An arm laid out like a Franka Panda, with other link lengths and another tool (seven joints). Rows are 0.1 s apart.
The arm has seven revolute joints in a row. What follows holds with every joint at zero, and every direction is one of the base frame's. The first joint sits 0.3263 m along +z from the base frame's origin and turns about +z. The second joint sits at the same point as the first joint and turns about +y. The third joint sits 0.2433 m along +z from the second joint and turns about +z. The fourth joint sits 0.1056 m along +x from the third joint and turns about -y. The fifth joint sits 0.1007 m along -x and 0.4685 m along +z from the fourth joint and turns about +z. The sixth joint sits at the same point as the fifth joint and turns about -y. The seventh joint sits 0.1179 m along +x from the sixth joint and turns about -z. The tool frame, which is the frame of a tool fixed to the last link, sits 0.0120 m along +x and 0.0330 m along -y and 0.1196 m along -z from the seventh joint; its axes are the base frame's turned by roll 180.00, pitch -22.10 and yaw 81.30 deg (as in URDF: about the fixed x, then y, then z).
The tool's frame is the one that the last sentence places.
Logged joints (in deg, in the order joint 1, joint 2, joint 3, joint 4, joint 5, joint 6, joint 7), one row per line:
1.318, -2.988, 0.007, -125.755, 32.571, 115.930, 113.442
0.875, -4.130, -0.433, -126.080, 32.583, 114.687, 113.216
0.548, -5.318, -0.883, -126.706, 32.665, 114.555, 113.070
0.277, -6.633, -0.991, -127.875, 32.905, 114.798, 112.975
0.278, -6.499, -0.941, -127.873, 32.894, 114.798, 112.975
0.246, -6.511, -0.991, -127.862, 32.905, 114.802, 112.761
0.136, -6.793, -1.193, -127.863, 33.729, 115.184, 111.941
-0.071, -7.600, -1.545, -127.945, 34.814, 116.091, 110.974
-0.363, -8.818, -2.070, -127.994, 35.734, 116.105, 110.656
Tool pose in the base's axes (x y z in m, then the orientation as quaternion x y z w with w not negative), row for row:
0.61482, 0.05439, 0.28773, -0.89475, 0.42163, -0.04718, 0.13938
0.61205, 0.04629, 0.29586, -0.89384, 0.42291, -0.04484, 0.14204
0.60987, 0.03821, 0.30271, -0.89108, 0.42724, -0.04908, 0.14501
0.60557, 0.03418, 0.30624, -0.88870, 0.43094, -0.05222, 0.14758
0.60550, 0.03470, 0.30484, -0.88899, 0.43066, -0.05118, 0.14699
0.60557, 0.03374, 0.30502, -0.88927, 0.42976, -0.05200, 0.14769
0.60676, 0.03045, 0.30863, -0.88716, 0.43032, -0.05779, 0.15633
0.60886, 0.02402, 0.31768, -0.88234, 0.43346, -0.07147, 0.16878
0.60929, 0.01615, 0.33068, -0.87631, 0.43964, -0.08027, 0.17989
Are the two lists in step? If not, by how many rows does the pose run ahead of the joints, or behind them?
They are in step.
